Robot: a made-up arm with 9 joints. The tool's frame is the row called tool. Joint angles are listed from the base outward. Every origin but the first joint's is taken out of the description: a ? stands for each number. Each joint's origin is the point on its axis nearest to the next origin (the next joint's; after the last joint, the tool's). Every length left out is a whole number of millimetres.
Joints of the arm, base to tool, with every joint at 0 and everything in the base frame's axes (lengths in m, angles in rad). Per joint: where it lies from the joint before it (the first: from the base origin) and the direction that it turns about. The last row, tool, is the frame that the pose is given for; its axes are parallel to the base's.
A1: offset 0 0 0.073 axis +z
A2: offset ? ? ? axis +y
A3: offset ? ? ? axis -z
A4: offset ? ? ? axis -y
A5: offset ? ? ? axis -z
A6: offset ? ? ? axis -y
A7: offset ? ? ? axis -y
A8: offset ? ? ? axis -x
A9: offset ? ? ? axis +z
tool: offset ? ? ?
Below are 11 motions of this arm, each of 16 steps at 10 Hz.
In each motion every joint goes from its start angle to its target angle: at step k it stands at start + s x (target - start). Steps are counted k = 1, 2, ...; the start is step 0. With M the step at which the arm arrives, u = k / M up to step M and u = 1 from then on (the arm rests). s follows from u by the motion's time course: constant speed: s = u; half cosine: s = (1 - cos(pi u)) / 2; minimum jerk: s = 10 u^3 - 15 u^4 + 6 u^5.
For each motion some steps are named. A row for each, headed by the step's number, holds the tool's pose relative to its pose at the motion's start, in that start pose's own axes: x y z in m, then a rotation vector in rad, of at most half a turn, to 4 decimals.
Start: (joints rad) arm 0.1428 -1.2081 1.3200 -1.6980 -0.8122 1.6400 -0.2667 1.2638 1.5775
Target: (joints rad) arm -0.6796 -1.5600 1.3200 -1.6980 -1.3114 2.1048 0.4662 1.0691 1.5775
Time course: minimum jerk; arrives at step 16
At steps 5, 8, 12, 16:
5: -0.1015 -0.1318 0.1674 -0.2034 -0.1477 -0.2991
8: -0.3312 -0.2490 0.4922 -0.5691 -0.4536 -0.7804
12: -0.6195 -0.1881 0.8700 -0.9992 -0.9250 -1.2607
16: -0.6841 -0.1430 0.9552 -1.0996 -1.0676 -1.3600

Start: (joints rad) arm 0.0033 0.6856 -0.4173 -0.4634 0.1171 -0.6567 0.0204 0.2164 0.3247
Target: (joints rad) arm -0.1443 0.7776 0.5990 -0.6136 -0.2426 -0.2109 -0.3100 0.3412 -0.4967
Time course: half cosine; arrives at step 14
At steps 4, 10, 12, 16:
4: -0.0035 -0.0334 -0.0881 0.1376 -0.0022 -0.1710
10: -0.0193 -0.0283 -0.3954 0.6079 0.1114 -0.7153
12: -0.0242 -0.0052 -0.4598 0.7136 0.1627 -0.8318
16: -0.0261 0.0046 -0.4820 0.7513 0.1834 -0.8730

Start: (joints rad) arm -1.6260 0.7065 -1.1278 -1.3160 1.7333 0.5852 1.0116 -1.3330 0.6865
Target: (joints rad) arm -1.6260 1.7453 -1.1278 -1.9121 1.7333 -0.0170 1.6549 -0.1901 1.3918
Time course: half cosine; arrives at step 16
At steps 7, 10, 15, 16:
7: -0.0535 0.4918 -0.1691 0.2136 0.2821 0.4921
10: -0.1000 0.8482 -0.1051 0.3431 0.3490 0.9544
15: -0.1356 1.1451 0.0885 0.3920 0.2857 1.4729
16: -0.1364 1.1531 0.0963 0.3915 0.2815 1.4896

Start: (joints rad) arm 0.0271 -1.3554 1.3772 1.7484 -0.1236 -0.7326 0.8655 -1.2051 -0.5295
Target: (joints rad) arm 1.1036 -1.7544 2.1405 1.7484 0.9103 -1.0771 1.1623 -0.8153 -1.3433
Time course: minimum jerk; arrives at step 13
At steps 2, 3, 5, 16:
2: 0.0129 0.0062 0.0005 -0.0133 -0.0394 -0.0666
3: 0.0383 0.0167 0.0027 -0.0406 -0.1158 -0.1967
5: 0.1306 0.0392 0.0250 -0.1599 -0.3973 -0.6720
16: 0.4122 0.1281 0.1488 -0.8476 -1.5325 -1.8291

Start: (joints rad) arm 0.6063 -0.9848 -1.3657 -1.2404 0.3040 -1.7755 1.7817 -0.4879 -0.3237
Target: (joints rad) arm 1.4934 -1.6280 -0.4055 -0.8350 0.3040 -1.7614 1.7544 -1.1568 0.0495
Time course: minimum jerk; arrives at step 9
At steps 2, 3, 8, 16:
2: -0.0040 -0.0227 0.1307 0.1274 -0.0610 0.0316
3: -0.0403 -0.0806 0.3517 0.3550 -0.1747 0.1087
8: -0.4807 -0.8199 0.9018 1.7611 -0.8726 0.9873
16: -0.4822 -0.8313 0.8981 1.7832 -0.8816 1.0037

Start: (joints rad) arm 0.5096 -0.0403 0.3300 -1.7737 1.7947 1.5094 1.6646 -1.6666 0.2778
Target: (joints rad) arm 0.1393 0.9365 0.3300 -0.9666 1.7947 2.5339 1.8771 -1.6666 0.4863
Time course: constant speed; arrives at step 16
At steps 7, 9, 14, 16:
7: -0.1129 0.4782 0.0047 0.1527 0.0664 0.4774
9: -0.1334 0.5937 0.0380 0.2011 0.0666 0.6243
14: -0.1640 0.8180 0.1651 0.3156 0.0257 1.0111
16: -0.1686 0.8785 0.2271 0.3540 -0.0071 1.1729

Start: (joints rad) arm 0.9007 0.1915 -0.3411 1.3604 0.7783 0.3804 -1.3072 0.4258 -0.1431
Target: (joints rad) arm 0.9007 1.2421 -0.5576 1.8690 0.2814 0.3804 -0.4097 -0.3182 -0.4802
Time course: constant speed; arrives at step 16
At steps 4, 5, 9, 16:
4: -0.0843 0.0027 0.0728 0.1533 -0.0615 -0.1075
5: -0.1087 0.0020 0.0967 0.1966 -0.0760 -0.1316
9: -0.2165 -0.0089 0.2131 0.3858 -0.1300 -0.2202
16: -0.4293 -0.0556 0.4804 0.7516 -0.2156 -0.3480

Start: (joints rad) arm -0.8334 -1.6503 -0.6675 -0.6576 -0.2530 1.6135 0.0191 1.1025 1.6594
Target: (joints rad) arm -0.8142 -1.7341 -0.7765 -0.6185 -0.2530 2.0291 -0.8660 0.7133 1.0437
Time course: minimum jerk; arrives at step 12
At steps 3, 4, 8, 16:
3: 0.0147 -0.0076 0.0133 0.0049 -0.0476 -0.0232
4: 0.0289 -0.0145 0.0283 0.0146 -0.0954 -0.0470
8: 0.0865 -0.0383 0.1280 0.1444 -0.3220 -0.1754
16: 0.0989 -0.0433 0.1694 0.2203 -0.3828 -0.2207

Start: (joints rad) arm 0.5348 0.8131 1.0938 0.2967 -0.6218 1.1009 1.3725 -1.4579 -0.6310
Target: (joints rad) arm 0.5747 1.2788 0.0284 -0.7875 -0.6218 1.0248 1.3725 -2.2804 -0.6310
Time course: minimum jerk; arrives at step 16
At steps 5, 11, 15, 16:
5: 0.0042 -0.0939 0.1484 0.2850 -0.0671 -0.2335
11: -0.2842 -0.5291 0.3321 1.3867 -0.4321 -1.0146
15: -0.4347 -0.5769 0.2747 1.6908 -0.6002 -1.2110
16: -0.4367 -0.5770 0.2738 1.6946 -0.6026 -1.2134

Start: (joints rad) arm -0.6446 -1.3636 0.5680 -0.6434 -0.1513 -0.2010 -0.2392 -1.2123 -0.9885
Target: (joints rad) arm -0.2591 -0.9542 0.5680 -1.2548 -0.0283 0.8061 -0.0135 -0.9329 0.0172
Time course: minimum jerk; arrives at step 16
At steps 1, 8, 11, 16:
1: 0.0011 -0.0001 -0.0007 -0.0002 -0.0001 0.0025
8: 0.2423 -0.1098 -0.1962 -0.0644 -0.0556 0.5505
11: 0.3792 -0.2642 -0.3532 -0.1562 -0.1046 0.9010
16: 0.4449 -0.3766 -0.4438 -0.2329 -0.1235 1.1017

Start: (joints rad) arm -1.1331 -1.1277 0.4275 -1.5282 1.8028 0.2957 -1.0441 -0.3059 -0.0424
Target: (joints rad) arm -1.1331 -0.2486 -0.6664 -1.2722 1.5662 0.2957 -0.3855 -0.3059 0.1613
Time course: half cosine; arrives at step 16
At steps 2, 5, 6, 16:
2: -0.0208 0.0047 0.0213 -0.0039 -0.0705 0.0205
5: -0.1451 0.0389 0.0712 -0.0592 -0.4077 0.1308
6: -0.2103 0.0606 0.0616 -0.1054 -0.5612 0.1896
16: -0.4727 0.1168 -0.7009 -0.8801 -1.4988 0.8697

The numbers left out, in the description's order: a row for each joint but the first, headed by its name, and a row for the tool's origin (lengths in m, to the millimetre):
A2: -0.07 -0.204 0
A3: 0.024 0 -0.666
A4: 0.072 -0.453 0
A5: 0.107 0 0.192
A6: 0.221 -0.087 0
A7: 0.152 0 -0.048
A8: 0.246 0 0.109
A9: 0 0.264 -0.072
tool: -0.033 0.139 0

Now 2 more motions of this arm.
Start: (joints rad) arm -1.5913 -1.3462 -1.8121 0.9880 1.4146 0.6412 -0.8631 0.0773 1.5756
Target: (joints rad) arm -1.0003 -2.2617 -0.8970 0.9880 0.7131 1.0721 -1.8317 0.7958 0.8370
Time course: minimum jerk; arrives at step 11
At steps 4, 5, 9, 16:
4: 0.1239 0.0569 0.2215 -0.2648 0.1982 0.0428
5: 0.1624 0.1357 0.3286 -0.4803 0.2954 0.0196
9: 0.0646 0.4394 0.4695 -1.3568 0.3798 -0.3962
16: 0.0443 0.4582 0.4672 -1.4290 0.3676 -0.4551

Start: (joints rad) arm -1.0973 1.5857 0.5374 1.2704 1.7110 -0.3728 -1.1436 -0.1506 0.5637
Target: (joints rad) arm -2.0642 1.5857 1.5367 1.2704 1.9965 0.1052 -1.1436 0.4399 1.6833
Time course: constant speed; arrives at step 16
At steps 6, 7, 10, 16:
6: -0.6469 -0.2355 -0.0828 -0.1797 -0.5126 0.1765
7: -0.7505 -0.2533 -0.1291 -0.2359 -0.5800 0.1781
10: -1.0375 -0.2598 -0.3087 -0.4322 -0.7342 0.1366
16: -1.4461 -0.0565 -0.7728 -0.8463 -0.7886 -0.1213

